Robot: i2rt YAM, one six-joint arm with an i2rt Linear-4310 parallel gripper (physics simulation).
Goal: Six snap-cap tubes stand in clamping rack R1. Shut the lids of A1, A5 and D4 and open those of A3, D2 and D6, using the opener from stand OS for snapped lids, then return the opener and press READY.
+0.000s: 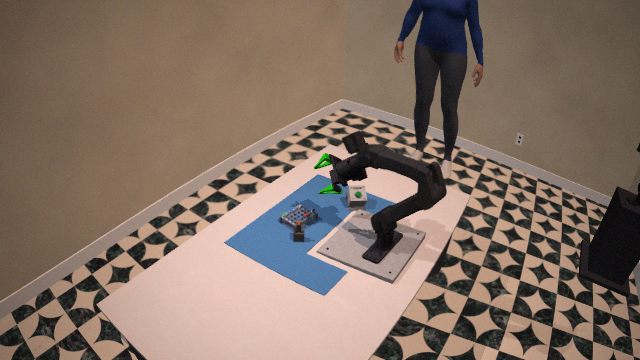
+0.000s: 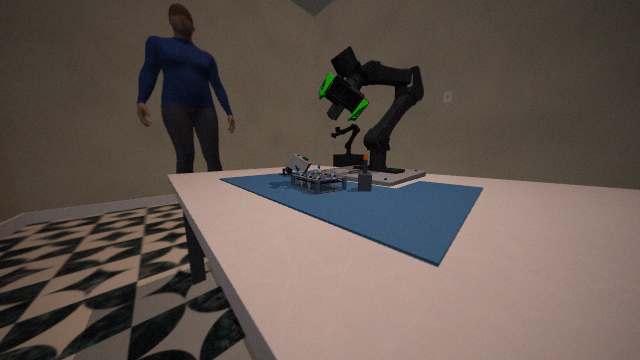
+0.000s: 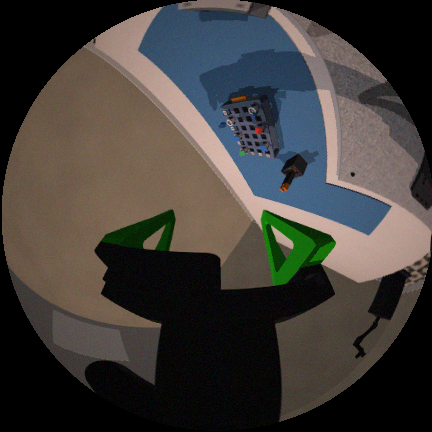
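Seen in the pictures: gripper, fingertip midpoint: (image 1: 316, 180) (image 2: 334, 108) (image 3: 217, 214); arm's base, link origin: (image 1: 383, 246) (image 2: 377, 170).
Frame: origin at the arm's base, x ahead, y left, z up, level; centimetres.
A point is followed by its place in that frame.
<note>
The dark grey rack R1 (image 1: 298, 223) (image 2: 318, 189) @[z -0.8, x 40.1, y 11.3 cm] (image 3: 270, 131) @[z -1.7, x 32.7, y 7.0 cm] stands on the blue mat and holds small tubes with coloured lids; red, blue and green ones show. Some lids stand up, but I cannot tell which slots they are in. The opener (image 1: 299, 226) @[z 4.6, x 27.8, y 14.6 cm] (image 2: 365, 162) @[z 4.7, x 28.9, y 14.9 cm] (image 3: 288, 180) @[z 4.7, x 27.7, y 13.8 cm], dark with an orange tip, stands upright in its dark stand OS (image 1: 298, 236) @[z 0.7, x 27.4, y 15.6 cm] (image 2: 364, 183) @[z -0.1, x 29.9, y 15.6 cm] (image 3: 295, 164) @[z 1.4, x 27.3, y 12.4 cm] beside the rack. The white READY box (image 1: 356, 198) (image 2: 298, 164) has a green button. My gripper (image 1: 327, 176) @[z 18.8, x 28.7, y 4.3 cm] (image 2: 345, 97) (image 3: 217, 214) @[z 18.8, x 28.7, y 4.3 cm] is open and empty, high above the mat.
The blue mat (image 1: 280, 260) @[z -1.9, x 25.3, y 28.3 cm] (image 2: 400, 220) @[z -1.9, x 41.2, y 29.6 cm] (image 3: 175, 50) @[z -1.9, x 42.7, y -17.9 cm] lies on the pale table (image 1: 210, 295) @[z -2.2, x 30.5, y 59.5 cm] (image 2: 350, 290) @[z -2.2, x 55.0, y 32.8 cm]. The arm stands on a grey base plate (image 1: 345, 250) @[z -0.5, x 10.3, y 9.9 cm] (image 2: 410, 176) @[z -0.8, x 4.0, y 15.0 cm] (image 3: 370, 150) @[z -0.6, x 13.9, y 6.9 cm] beside the mat. A person (image 1: 440, 55) (image 2: 185, 80) stands beyond the table.
</note>
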